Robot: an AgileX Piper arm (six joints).
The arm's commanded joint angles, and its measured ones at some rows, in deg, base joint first. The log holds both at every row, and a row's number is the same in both.
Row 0, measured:
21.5, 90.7, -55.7, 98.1, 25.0, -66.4
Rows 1 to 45, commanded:
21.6, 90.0, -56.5, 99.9, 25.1, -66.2
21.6, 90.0, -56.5, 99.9, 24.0, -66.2
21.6, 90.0, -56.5, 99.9, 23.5, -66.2
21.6, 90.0, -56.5, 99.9, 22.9, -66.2
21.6, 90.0, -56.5, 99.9, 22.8, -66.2
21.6, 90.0, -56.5, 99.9, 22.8, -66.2
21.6, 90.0, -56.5, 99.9, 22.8, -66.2
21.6, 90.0, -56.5, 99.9, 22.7, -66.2
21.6, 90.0, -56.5, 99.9, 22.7, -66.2
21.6, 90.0, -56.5, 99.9, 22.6, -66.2
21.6, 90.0, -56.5, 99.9, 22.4, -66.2
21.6, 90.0, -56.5, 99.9, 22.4, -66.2
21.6, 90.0, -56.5, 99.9, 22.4, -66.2
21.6, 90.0, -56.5, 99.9, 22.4, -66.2
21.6, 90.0, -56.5, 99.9, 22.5, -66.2
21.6, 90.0, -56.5, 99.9, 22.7, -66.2
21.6, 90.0, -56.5, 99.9, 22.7, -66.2
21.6, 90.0, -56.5, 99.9, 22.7, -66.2
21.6, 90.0, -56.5, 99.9, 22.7, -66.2
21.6, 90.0, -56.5, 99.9, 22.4, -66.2
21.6, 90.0, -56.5, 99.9, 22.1, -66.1
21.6, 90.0, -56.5, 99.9, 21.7, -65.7
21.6, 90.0, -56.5, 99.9, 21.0, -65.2
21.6, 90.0, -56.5, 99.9, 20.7, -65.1
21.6, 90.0, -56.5, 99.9, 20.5, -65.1
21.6, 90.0, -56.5, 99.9, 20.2, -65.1
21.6, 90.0, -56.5, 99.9, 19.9, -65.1
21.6, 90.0, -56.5, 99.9, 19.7, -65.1
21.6, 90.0, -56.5, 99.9, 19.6, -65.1
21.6, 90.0, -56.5, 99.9, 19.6, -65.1
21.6, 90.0, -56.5, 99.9, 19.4, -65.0
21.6, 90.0, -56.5, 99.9, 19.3, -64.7
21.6, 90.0, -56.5, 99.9, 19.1, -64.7
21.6, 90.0, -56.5, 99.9, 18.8, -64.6
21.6, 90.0, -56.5, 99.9, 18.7, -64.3
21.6, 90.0, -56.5, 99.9, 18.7, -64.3
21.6, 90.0, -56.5, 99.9, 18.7, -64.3
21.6, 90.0, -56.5, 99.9, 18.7, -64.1
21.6, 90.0, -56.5, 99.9, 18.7, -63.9
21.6, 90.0, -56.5, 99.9, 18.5, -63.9
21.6, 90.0, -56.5, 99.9, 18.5, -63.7
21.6, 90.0, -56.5, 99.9, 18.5, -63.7
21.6, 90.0, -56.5, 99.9, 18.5, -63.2
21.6, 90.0, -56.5, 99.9, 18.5, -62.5
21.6, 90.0, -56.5, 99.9, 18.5, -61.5
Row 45, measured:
21.5, 90.7, -55.7, 98.5, 18.1, -63.5
